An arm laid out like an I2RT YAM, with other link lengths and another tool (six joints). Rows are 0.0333 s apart.
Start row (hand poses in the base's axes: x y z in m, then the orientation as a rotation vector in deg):
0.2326 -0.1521 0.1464 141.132 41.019 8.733
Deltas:
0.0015 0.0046 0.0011 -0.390 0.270 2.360
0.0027 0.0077 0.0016 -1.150 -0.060 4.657
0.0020 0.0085 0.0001 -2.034 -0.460 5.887
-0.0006 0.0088 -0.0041 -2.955 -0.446 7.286
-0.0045 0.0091 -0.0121 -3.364 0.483 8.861
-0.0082 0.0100 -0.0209 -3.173 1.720 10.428
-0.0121 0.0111 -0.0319 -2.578 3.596 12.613
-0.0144 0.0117 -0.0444 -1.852 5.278 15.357
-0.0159 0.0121 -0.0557 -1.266 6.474 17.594
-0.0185 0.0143 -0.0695 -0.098 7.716 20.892
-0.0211 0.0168 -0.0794 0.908 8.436 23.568
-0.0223 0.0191 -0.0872 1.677 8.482 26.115
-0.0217 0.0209 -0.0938 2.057 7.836 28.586
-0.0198 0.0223 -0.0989 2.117 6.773 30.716
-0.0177 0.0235 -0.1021 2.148 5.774 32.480
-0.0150 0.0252 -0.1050 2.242 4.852 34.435
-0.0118 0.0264 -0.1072 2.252 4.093 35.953
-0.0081 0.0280 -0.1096 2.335 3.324 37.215
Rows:
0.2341 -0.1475 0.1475 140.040 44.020 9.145
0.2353 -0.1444 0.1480 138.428 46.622 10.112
0.2346 -0.1436 0.1465 137.043 47.847 10.706
0.2320 -0.1433 0.1423 135.646 49.436 10.843
0.2281 -0.1430 0.1343 134.856 51.684 10.145
0.2244 -0.1421 0.1255 134.671 54.135 9.307
0.2205 -0.1410 0.1145 134.691 57.671 8.071
0.2182 -0.1404 0.1020 134.462 61.827 7.316
0.2167 -0.1400 0.0907 134.165 65.145 6.904
0.2141 -0.1378 0.0769 133.809 69.878 7.050
0.2115 -0.1353 0.0670 133.434 73.615 7.545
0.2103 -0.1330 0.0592 132.724 76.847 8.741
0.2109 -0.1312 0.0526 131.522 79.573 10.616
0.2128 -0.1298 0.0475 130.105 81.605 12.750
0.2149 -0.1286 0.0443 128.855 83.209 14.648
0.2176 -0.1269 0.0414 127.517 85.068 16.540
0.2208 -0.1257 0.0392 126.386 86.460 18.029
0.2245 -0.1241 0.0368 125.465 87.561 19.465

